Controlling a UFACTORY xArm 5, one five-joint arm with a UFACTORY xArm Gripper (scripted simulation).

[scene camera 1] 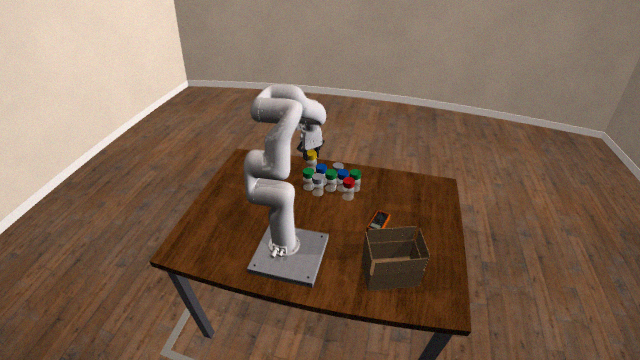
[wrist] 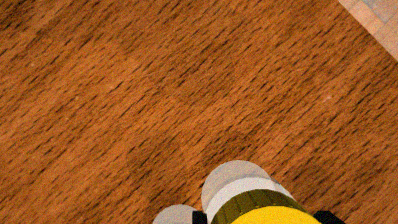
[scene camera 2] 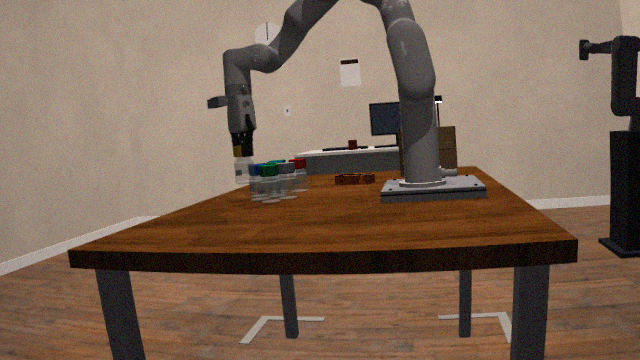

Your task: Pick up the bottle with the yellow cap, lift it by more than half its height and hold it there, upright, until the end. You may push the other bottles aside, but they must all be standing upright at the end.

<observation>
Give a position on a cardboard box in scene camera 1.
At 386, 273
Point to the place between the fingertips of my gripper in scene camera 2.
243, 156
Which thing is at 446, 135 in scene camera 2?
A cardboard box.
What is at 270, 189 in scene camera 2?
A green-capped bottle.
</observation>
